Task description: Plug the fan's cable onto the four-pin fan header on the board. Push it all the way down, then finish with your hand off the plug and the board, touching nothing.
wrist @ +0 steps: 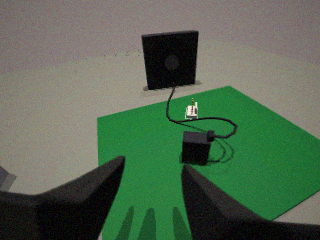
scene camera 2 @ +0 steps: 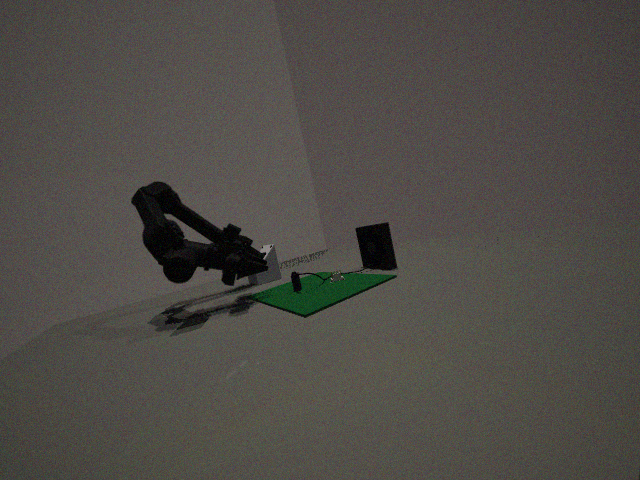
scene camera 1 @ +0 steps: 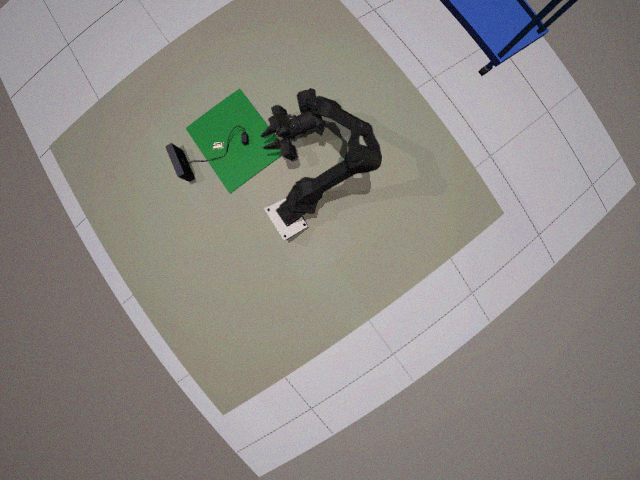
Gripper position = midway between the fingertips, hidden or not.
In view: the gripper (scene camera 2: 267,265), a black plug (wrist: 195,147), a black fan (wrist: 171,56) and a green board (wrist: 262,166).
The gripper is seen too in the wrist view (wrist: 153,166) and in scene camera 1 (scene camera 1: 262,142).
